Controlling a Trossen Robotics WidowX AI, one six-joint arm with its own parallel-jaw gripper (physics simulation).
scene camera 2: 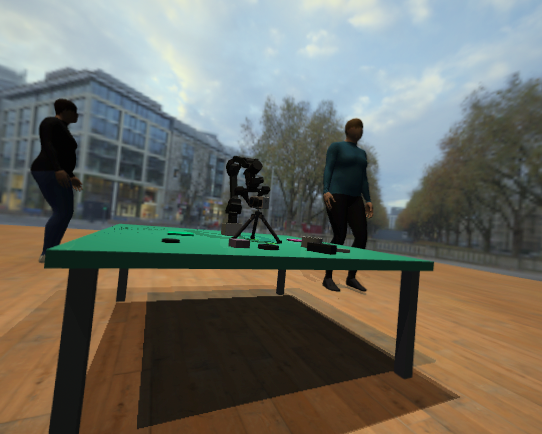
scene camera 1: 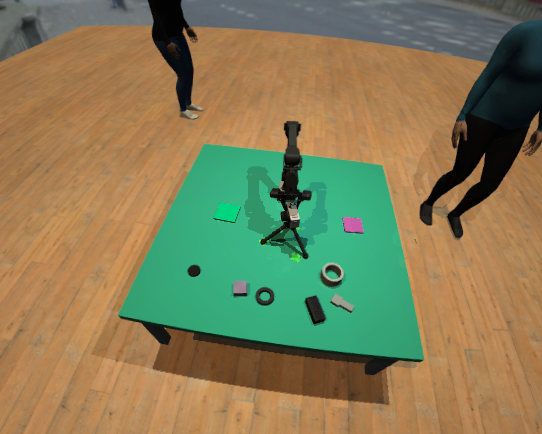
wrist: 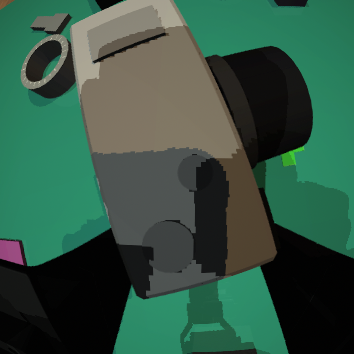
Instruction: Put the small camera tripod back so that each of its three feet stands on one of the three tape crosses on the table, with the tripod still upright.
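Seen in the pictures: gripper, fingertip midpoint: (scene camera 1: 290, 210) (wrist: 199, 226); arm's base, origin of the base link: (scene camera 2: 232, 223).
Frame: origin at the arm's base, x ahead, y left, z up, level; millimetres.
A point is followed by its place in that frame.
The small tripod (scene camera 1: 288, 234) {x 355, y 55, z 48 mm} (scene camera 2: 255, 221) {x 289, y 49, z 25 mm} stands upright near the middle of the green table (scene camera 1: 183, 241) {x 440, y -479, z -75 mm} (scene camera 2: 140, 250) {x 836, y -442, z -75 mm}, with a beige and grey camera (scene camera 1: 293, 213) {x 341, y 52, z 153 mm} (wrist: 158, 123) {x 322, y 46, z 154 mm} and black lens (wrist: 277, 102) {x 331, y 9, z 145 mm} on top. My gripper (scene camera 1: 291, 206) {x 286, y 36, z 110 mm} (scene camera 2: 255, 201) {x 286, y 36, z 110 mm} (wrist: 199, 226) {x 286, y 36, z 110 mm} comes down from above and is shut on the camera body, one black finger on each side. One green tape cross (scene camera 1: 295, 257) (wrist: 291, 156) lies beside the front right foot. A second green mark (scene camera 1: 263, 239) {x 362, y -77, z -50 mm} shows at the left foot. The third cross is hidden.
On the table lie a green pad (scene camera 1: 227, 212) {x 207, y -309, z -65 mm}, a magenta pad (scene camera 1: 353, 225) {x 157, y 392, z -65 mm} (wrist: 10, 251) {x 183, y 372, z -65 mm}, a black disc (scene camera 1: 193, 270) {x 596, y -366, z -64 mm}, a purple block (scene camera 1: 240, 288) {x 650, y -126, z -47 mm}, a black ring (scene camera 1: 264, 296) {x 682, y -21, z -58 mm}, a tape roll (scene camera 1: 332, 273) {x 464, y 286, z -68 mm} (wrist: 43, 67) {x 514, y 310, z -70 mm}, a black block (scene camera 1: 315, 309) {x 689, y 208, z -41 mm} and a grey piece (scene camera 1: 342, 302) {x 628, y 328, z -60 mm}. Two people stand nearby.
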